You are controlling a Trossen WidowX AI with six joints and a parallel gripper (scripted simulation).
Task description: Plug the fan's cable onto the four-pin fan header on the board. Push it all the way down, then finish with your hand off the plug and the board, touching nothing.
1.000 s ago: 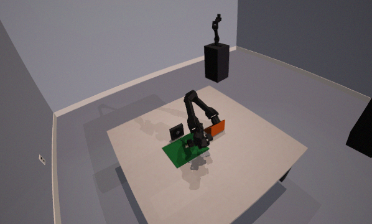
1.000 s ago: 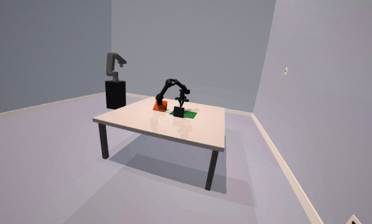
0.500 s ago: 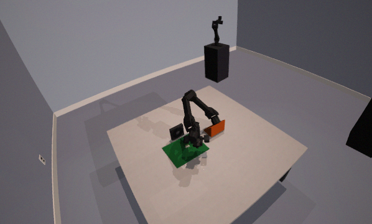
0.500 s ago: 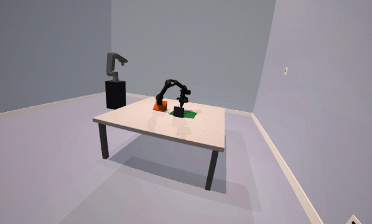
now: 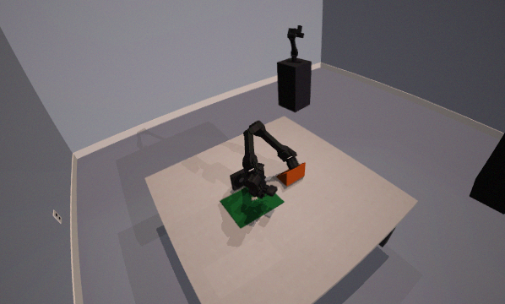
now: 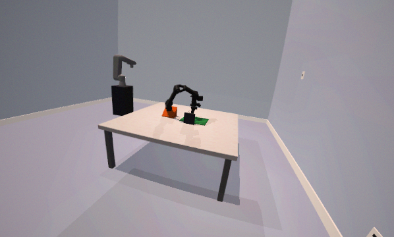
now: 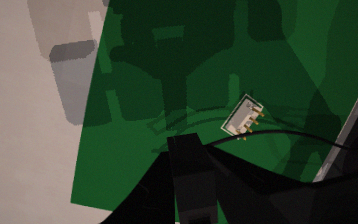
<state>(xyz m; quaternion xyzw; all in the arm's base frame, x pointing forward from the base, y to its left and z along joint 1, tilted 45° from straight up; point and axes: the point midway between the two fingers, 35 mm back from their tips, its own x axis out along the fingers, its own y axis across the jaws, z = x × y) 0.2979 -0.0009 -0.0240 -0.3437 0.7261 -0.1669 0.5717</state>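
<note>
My gripper tip is now 80 mm above the green board, 50 mm to the left of it and 30 mm short of it. The rest, counted from my gripper tip: black fan 200 mm to the right, 10 mm below; then black plug 10 mm behind, 10 mm above.
</note>
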